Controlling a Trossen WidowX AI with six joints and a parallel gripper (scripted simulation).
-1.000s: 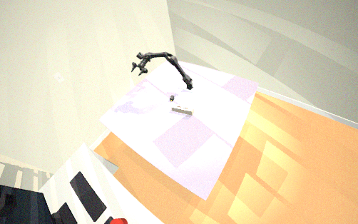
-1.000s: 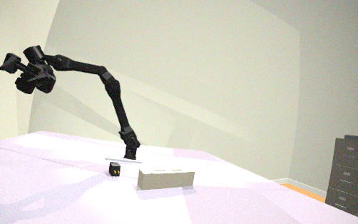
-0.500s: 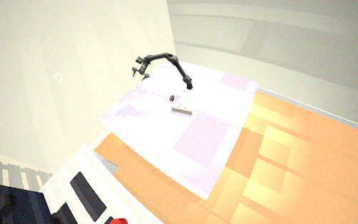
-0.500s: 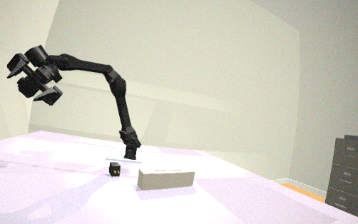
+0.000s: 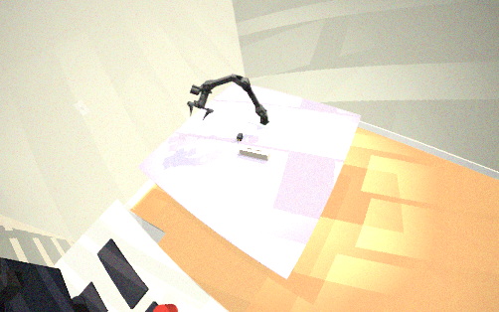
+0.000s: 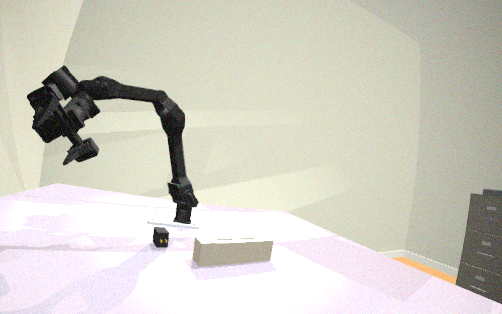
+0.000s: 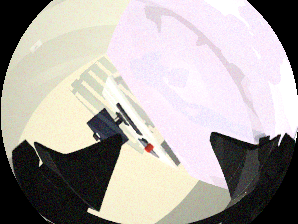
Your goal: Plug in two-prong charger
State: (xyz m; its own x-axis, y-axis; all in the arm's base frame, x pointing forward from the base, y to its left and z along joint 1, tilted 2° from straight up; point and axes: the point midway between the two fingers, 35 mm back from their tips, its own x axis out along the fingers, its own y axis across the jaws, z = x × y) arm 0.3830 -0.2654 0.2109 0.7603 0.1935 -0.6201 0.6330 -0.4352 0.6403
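The two-prong charger lies 23 cm to the left of my gripper tip, 19 cm below it and 15 cm behind it.
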